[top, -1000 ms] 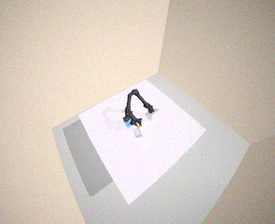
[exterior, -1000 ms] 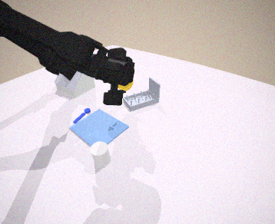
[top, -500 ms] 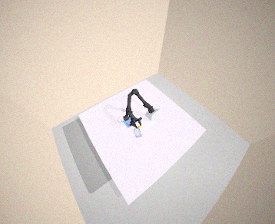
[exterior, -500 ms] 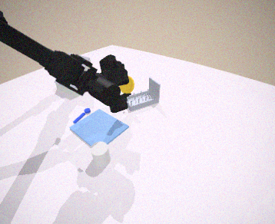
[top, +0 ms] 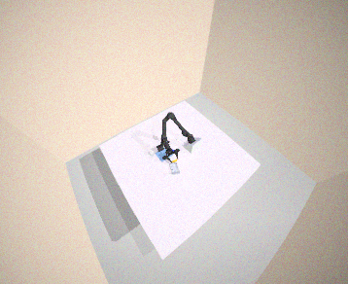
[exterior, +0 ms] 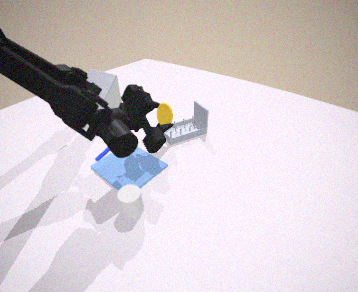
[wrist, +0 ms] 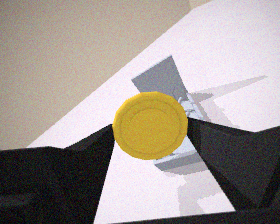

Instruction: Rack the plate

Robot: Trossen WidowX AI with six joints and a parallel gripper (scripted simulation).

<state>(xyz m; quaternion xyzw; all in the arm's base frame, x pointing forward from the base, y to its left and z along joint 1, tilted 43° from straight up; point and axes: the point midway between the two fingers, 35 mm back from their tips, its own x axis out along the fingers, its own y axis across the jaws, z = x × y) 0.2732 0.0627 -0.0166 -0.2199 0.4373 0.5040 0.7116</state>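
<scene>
Now: the grey dish rack 3 cm ahead of my gripper tip, 4 cm to the left of it and 4 cm below it. Also, from my gripper tip: blue mat (3 cm ahead, 17 cm to the right, 6 cm below); white round cup (14 cm ahead, 23 cm to the right, 4 cm below); yellow plate (1 cm to the right).
</scene>
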